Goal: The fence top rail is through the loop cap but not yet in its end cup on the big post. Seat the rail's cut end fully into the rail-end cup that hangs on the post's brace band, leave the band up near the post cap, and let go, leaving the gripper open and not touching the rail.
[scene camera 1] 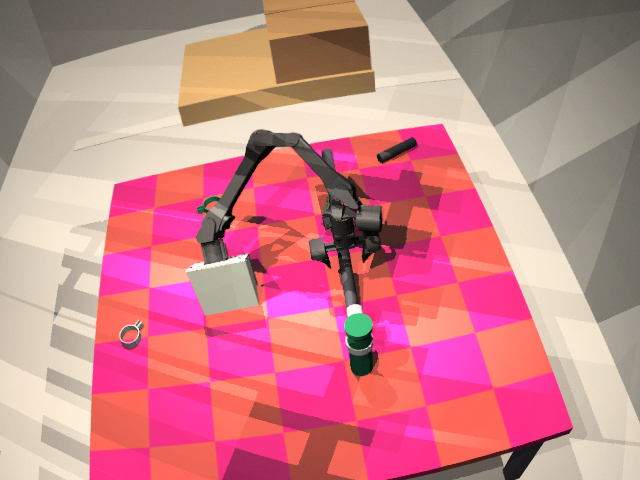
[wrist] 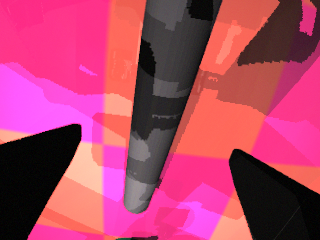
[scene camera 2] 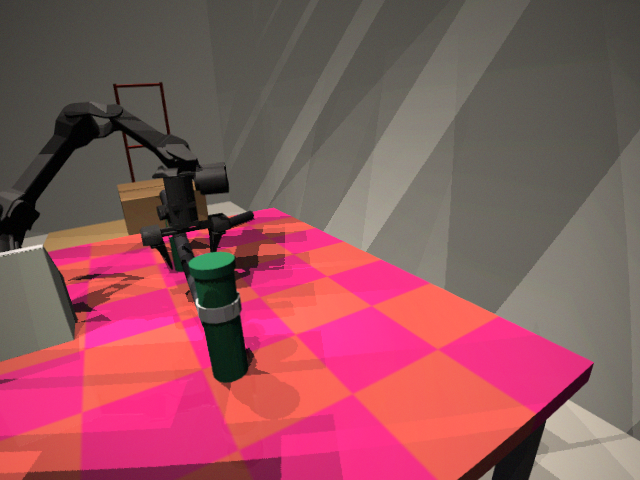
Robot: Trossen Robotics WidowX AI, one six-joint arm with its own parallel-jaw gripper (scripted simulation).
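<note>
Scene camera 1 shows my gripper, and it is open and holds nothing. The wrist view shows my gripper too. There are also further things here, a dark top rail and a green post.
</note>
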